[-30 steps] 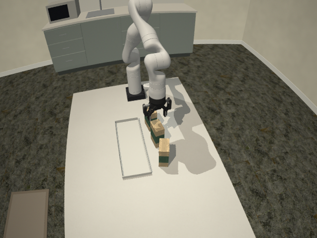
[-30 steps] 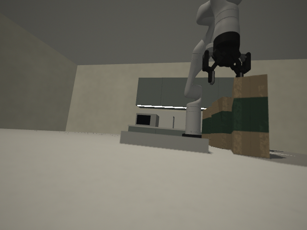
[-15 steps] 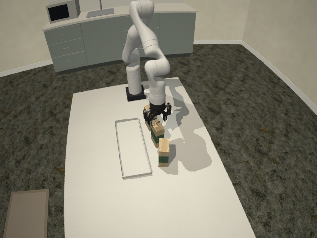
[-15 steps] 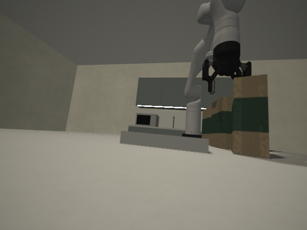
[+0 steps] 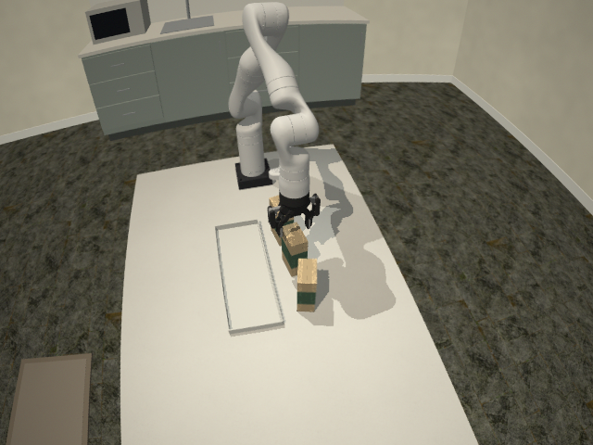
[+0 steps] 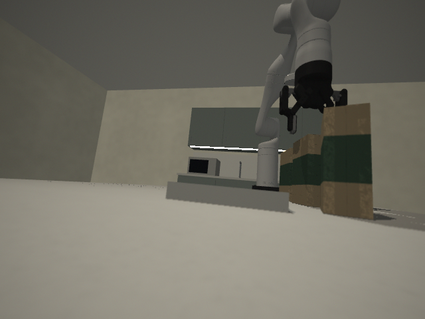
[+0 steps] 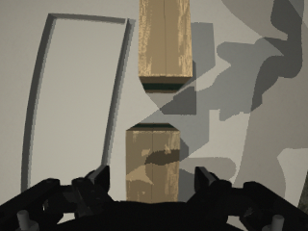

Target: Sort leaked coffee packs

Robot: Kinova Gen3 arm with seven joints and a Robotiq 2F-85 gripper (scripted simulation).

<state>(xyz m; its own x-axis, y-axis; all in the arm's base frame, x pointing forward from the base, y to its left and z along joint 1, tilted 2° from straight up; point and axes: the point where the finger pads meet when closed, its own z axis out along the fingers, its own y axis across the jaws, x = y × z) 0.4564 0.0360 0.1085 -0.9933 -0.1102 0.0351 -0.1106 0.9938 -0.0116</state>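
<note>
Now: the tray 15 cm to the right of my hand, 15 cm below it and 1 cm behind it.
</note>
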